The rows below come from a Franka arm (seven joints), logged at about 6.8 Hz.
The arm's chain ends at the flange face. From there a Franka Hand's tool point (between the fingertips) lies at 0.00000 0.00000 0.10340 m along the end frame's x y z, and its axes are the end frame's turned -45 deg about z.
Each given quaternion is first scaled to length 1.
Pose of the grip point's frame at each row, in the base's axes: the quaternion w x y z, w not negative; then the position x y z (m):
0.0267, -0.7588, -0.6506, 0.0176, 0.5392, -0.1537, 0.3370
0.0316, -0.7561, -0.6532, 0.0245, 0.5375, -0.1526, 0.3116
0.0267, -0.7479, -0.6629, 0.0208, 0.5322, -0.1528, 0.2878
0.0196, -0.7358, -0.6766, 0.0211, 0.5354, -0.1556, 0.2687
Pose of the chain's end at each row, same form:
0.0179, -0.9500, -0.3107, 0.0265, 0.5456, -0.1555, 0.4402
0.0198, -0.9485, -0.3141, 0.0347, 0.5456, -0.1542, 0.4147
0.0167, -0.9447, -0.3262, 0.0294, 0.5391, -0.1541, 0.3910
0.0100, -0.9387, -0.3435, 0.0270, 0.5414, -0.1556, 0.3719

